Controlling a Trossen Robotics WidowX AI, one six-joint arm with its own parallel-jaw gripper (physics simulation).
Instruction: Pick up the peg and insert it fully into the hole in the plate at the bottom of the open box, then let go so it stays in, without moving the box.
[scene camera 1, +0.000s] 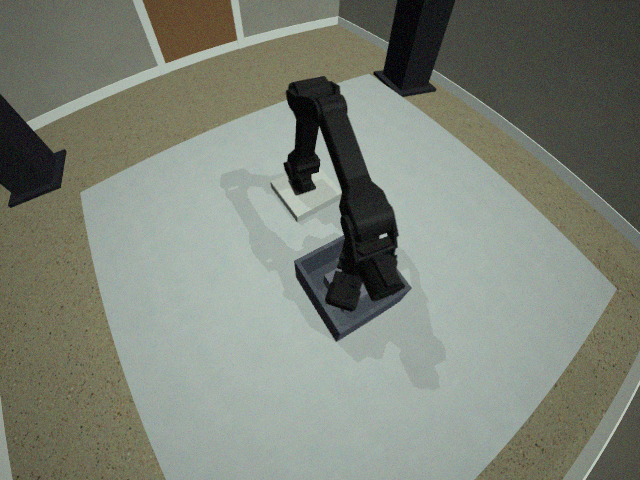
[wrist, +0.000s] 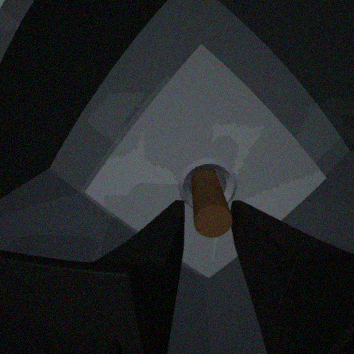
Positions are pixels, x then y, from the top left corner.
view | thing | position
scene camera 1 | my gripper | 347, 278
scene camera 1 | grey box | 310, 269
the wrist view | my gripper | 206, 209
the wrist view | brown peg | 211, 216
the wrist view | light grey plate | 204, 117
